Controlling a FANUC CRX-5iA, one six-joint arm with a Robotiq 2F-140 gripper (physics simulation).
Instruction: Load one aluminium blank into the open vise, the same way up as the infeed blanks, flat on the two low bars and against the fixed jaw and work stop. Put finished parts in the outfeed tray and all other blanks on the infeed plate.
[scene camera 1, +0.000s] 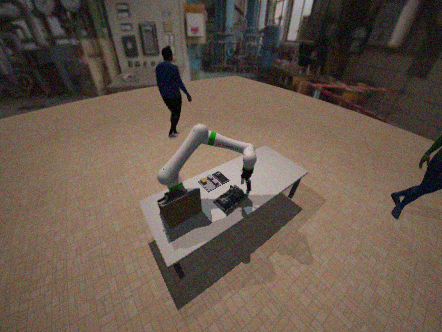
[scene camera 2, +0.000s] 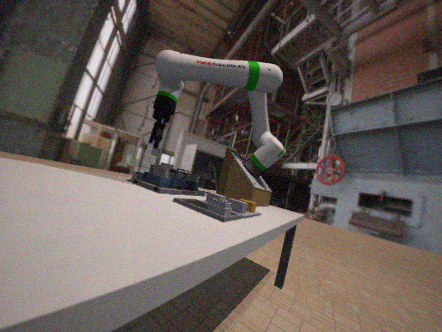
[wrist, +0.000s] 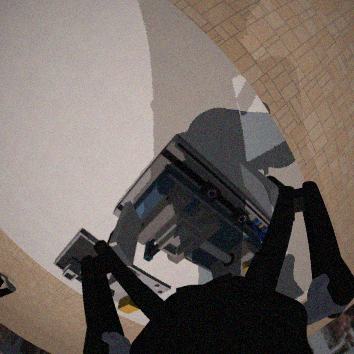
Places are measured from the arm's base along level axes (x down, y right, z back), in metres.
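Pixels of known places: gripper, fingertip midpoint: (scene camera 1: 244, 188) (scene camera 2: 149, 157) (wrist: 187, 193); arm's base, origin of the base link: (scene camera 1: 179, 194) (scene camera 2: 249, 169).
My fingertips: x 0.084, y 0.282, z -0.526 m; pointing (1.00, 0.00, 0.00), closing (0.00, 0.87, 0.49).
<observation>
For each thing: its middle in the pictures, then the offset to it from my fingertips.
- grey vise, body centre: (wrist: 205, 233) (scene camera 2: 173, 179) (scene camera 1: 231, 196) dx +0.075, dy -0.064, dz +0.112 m
- infeed plate, body centre: (wrist: 125, 287) (scene camera 1: 209, 183) dx +0.121, dy -0.374, dz +0.120 m
- yellow block, body centre: (wrist: 128, 304) (scene camera 2: 246, 205) (scene camera 1: 203, 181) dx +0.099, dy -0.422, dz +0.163 m
The blue and grey vise (scene camera 1: 229, 199) (scene camera 2: 159, 181) (wrist: 212, 193) stands on the table. My gripper (scene camera 1: 246, 187) (scene camera 2: 154, 149) (wrist: 187, 193) is open and empty, above the vise's end away from the robot base. In the wrist view its finger pads stand on either side of the vise, which is in shadow; whether a blank lies between the jaws I cannot tell. The infeed plate (scene camera 1: 209, 186) (wrist: 159, 286) bears grey blanks (scene camera 2: 218, 204), upright in scene camera 2. The dark outfeed tray (scene camera 1: 220, 177) (scene camera 2: 191, 203) (wrist: 82, 244) adjoins it; its contents are unclear.
A yellow block (scene camera 1: 203, 181) (scene camera 2: 248, 205) (wrist: 128, 305) sits at the infeed plate's end. A tall brown box-like stand (scene camera 1: 181, 209) (scene camera 2: 231, 176) is near the robot base. The vise is close to the table's long edge. Two people (scene camera 1: 171, 87) (scene camera 1: 431, 172) are on the floor beyond the table.
</observation>
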